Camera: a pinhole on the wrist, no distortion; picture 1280 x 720 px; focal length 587.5 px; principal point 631.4 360.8 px. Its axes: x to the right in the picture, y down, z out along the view. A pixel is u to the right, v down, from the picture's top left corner.
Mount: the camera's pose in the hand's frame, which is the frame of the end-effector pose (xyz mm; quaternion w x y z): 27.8 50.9 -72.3 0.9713 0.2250 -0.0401 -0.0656
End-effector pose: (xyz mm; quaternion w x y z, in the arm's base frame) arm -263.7 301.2 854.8 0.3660 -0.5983 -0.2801 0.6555
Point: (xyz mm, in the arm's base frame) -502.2 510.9 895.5
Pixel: 901 373
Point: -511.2 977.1 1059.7
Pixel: 1169 54
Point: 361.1 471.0 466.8
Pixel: behind the camera
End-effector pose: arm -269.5 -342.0 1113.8 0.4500 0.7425 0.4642 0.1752
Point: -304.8 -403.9 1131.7
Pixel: 63 236
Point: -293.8 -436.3 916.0
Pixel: 536 144
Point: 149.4 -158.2 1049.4
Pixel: outside the picture
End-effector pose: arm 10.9 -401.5 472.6 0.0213 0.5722 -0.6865 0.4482
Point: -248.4 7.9 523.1
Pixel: behind the camera
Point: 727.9 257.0 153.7
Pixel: outside the picture
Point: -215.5 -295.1 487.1
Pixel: behind the camera
